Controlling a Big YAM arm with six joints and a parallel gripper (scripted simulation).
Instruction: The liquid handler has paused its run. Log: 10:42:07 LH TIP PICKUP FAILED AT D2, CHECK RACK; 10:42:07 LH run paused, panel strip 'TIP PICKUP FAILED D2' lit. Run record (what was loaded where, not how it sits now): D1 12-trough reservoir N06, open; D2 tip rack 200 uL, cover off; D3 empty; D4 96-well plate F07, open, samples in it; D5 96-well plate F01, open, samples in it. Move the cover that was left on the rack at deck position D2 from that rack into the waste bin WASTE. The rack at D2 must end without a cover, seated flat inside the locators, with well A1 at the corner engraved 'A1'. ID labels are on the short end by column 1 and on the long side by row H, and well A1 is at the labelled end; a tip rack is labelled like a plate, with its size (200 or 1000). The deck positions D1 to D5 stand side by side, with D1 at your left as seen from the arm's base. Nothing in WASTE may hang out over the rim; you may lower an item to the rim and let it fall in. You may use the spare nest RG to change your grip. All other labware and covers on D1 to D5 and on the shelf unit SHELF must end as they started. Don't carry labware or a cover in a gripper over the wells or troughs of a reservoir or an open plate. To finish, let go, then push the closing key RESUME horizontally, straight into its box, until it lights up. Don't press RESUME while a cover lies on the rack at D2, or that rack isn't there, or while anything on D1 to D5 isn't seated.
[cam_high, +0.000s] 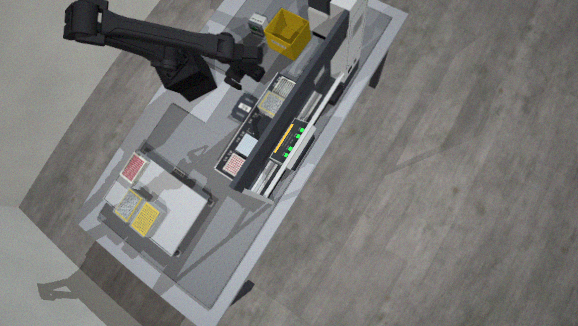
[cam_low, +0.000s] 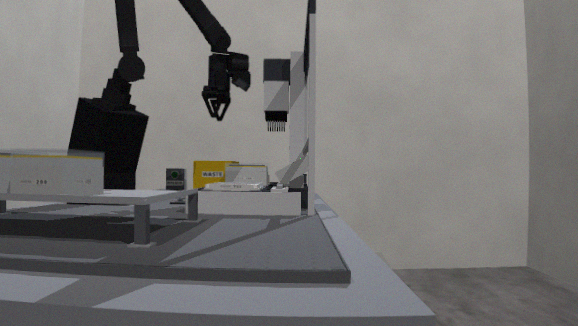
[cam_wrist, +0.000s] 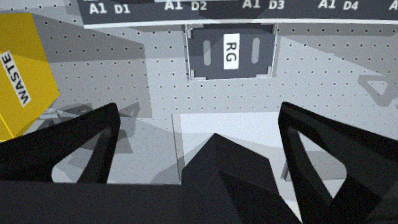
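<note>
Now: hand 100 mm short of the clear cover, 20 mm to the right of it and 150 mm above it. Also, from my hand: pipetting head: 120 mm ahead, 340 mm to the left, 120 mm above; tip rack: 90 mm ahead, 10 mm to the left, 170 mm below; plate: 150 mm ahead, 280 mm to the right, 210 mm below.
</note>
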